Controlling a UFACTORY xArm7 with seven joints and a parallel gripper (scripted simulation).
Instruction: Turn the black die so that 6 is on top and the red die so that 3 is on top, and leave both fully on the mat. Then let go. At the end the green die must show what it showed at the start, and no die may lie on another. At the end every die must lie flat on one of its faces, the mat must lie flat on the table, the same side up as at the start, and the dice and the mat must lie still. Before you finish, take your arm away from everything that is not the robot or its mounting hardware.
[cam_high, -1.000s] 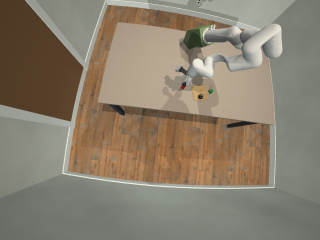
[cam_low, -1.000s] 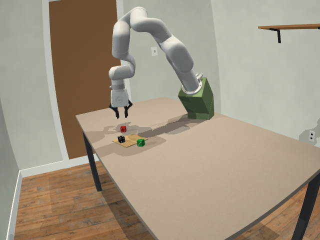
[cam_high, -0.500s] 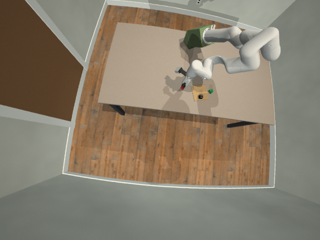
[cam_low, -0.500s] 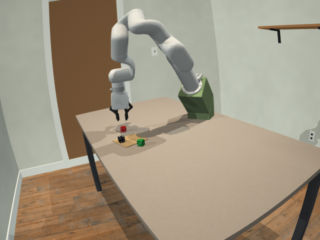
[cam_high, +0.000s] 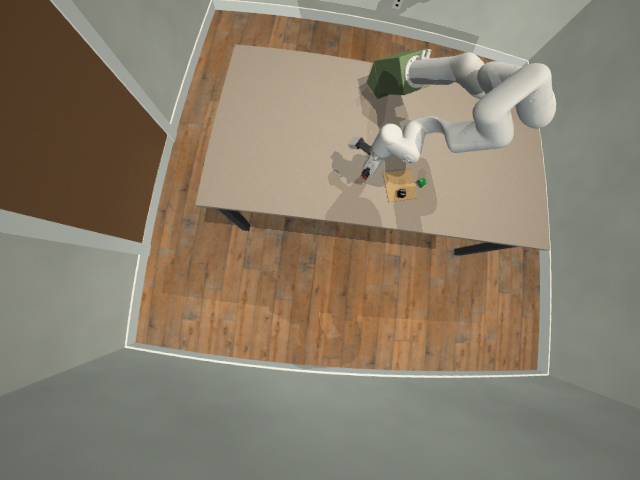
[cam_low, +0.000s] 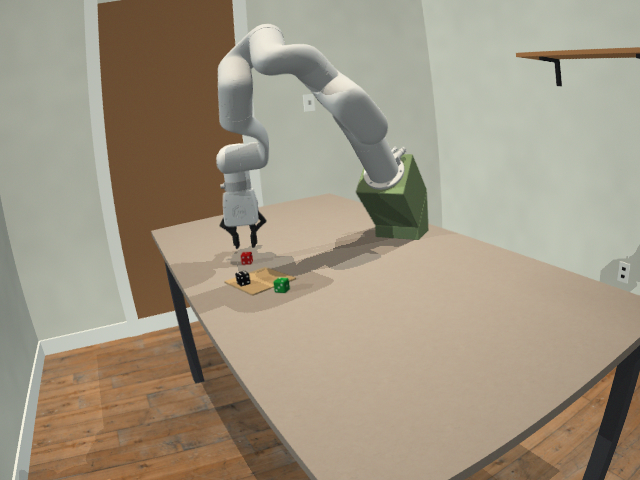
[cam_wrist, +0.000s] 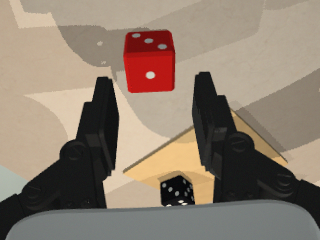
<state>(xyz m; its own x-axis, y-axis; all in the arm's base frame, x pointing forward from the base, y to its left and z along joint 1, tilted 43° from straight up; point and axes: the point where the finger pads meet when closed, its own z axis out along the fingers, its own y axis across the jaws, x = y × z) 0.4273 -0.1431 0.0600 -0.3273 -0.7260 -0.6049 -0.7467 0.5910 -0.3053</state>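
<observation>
My hand is 50 mm above the red die. Round my hand: tan mat: 10 mm ahead, 170 mm to the left, 70 mm below; black die: 50 mm ahead, 170 mm to the left, 50 mm below; green die: 20 mm behind, 260 mm to the left, 50 mm below.
</observation>
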